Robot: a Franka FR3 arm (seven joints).
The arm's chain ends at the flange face. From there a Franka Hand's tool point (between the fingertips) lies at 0.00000 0.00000 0.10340 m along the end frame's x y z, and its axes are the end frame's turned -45 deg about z.
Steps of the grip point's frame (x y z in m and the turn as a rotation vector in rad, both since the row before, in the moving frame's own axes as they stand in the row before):
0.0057 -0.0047 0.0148 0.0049 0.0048 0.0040
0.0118 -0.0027 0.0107 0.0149 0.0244 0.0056
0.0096 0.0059 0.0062 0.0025 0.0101 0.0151
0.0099 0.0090 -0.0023 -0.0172 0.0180 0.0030
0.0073 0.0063 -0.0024 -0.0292 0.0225 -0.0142
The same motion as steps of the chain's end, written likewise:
0.0007 -0.0066 0.0148 0.0069 -0.0001 0.0040
0.0057 -0.0074 0.0107 0.0278 0.0067 0.0056
0.0104 -0.0017 0.0062 0.0089 0.0054 0.0151
0.0108 -0.0006 -0.0023 0.0006 0.0249 0.0030
0.0058 -0.0012 -0.0023 -0.0047 0.0366 -0.0142

